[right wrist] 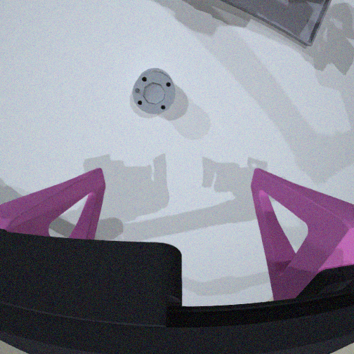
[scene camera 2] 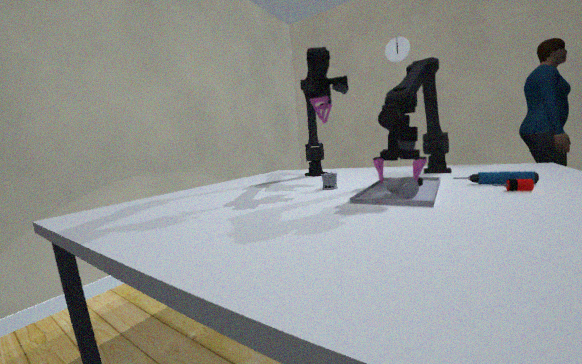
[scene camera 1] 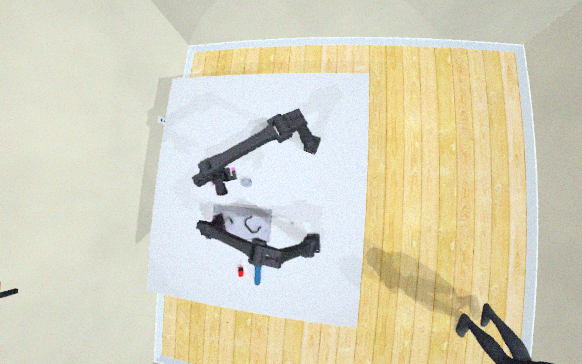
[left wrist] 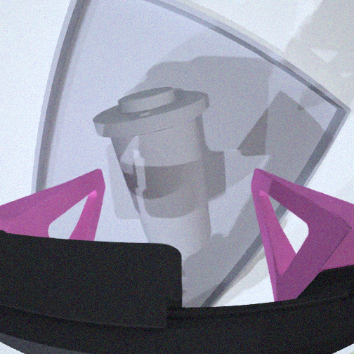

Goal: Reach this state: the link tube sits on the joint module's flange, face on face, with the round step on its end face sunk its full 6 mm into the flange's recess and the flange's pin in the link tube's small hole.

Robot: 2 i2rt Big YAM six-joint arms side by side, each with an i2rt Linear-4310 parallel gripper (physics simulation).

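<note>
The grey link tube lies in the tray. In the left wrist view its wide end, with the round step and a small hole, points to the top of the picture. My left gripper is open above the tube, its fingers apart on either side of it. The joint module stands upright on the table, with its flange, octagonal-looking recess and small pin facing up. My right gripper is open and empty, high above the table near the module.
A blue screwdriver and a red object with a black end lie beyond the left arm from the tray. Dark curved lines show in the tray in scene camera 1. A person stands behind the table.
</note>
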